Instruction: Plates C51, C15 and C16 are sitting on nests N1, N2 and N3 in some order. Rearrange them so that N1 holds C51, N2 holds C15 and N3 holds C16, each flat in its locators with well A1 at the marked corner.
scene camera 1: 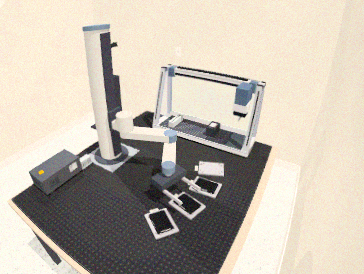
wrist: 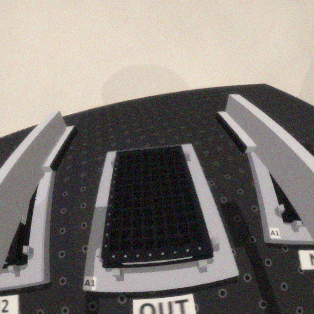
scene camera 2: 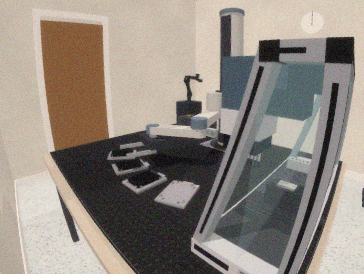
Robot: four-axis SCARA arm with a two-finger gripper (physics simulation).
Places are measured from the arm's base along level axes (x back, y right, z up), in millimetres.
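Pixels of known places: gripper, between the fingertips: (scene camera 1: 190,196) (wrist: 144,110) (scene camera 2: 123,151); arm's base, origin of its link: (scene camera 1: 111,155).
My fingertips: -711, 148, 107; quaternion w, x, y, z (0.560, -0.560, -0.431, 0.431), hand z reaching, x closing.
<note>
For each thing: its top centre in the pictures, then the offset to it from my fingertips, as dx, dy, dz. "*": a spot on its surface instead.
- OUT nest, a spot on its surface: (wrist: 225,267) * +107, +23, -82
- second black plate, centre of its top: (scene camera 2: 144,177) (scene camera 1: 205,184) -5, -186, -68
- nest N2, a spot on its surface: (wrist: 40,272) * +66, -125, -82
- third black plate, centre of its top: (wrist: 304,169) (scene camera 1: 160,220) (scene camera 2: 121,151) +75, +169, -68
- side, a spot on its surface: (wrist: 265,220) * +92, +84, -84
- light grey nest, centre of its top: (scene camera 2: 178,189) (scene camera 1: 211,166) +35, -361, -72
- blue head, a spot on its surface: (scene camera 1: 243,93) * -40, -612, +368
- dark grey box, a spot on its surface: (scene camera 1: 55,172) * +752, +295, +19
My gripper (scene camera 1: 191,195) (scene camera 2: 124,151) (wrist: 144,110) is open and empty, its fingers raised to either side of a black plate (scene camera 1: 188,204) (scene camera 2: 131,165) (wrist: 155,205). That plate sits in the OUT nest (wrist: 225,267), whose A1 mark is at the near left corner in the wrist view. A second black plate (scene camera 1: 207,185) (scene camera 2: 144,179) (wrist: 18,250) sits in nest N2 (wrist: 40,272). A third black plate (scene camera 1: 161,221) (wrist: 290,214) sits in the nest on the other side (wrist: 265,220); its label is cut off. A light grey nest (scene camera 1: 211,169) (scene camera 2: 177,192) beside N2 is empty. Plate names are not readable.
A framed machine (scene camera 1: 200,141) (scene camera 2: 245,65) stands at the back of the table, with a blue head (scene camera 1: 243,93). A dark grey box (scene camera 1: 55,172) stands near the arm's column (scene camera 1: 97,95). The nests stand in an arc, close together.
</note>
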